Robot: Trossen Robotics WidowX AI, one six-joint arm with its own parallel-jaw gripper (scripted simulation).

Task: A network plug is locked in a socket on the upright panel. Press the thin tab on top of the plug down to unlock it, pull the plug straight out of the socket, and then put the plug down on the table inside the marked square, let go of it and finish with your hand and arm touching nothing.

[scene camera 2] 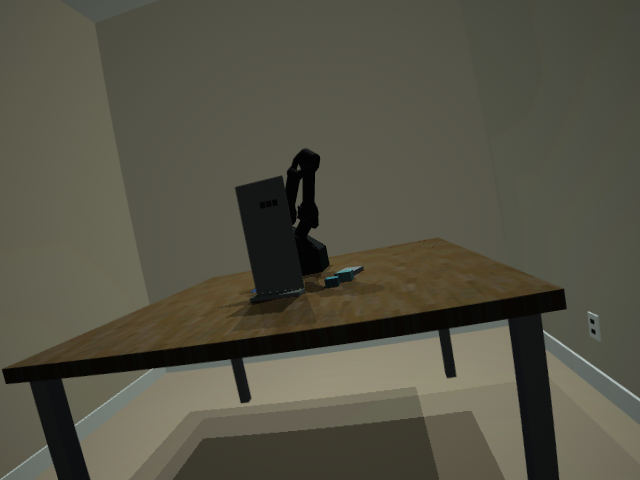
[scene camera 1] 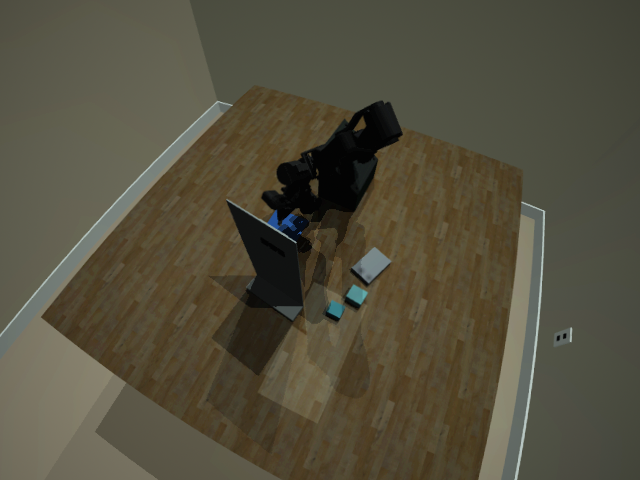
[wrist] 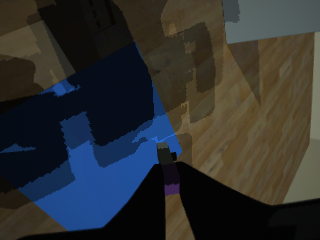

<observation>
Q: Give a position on a flat grey tile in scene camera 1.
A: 374, 262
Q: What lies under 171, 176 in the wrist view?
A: A network plug.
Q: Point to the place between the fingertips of my gripper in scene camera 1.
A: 280, 219
</observation>
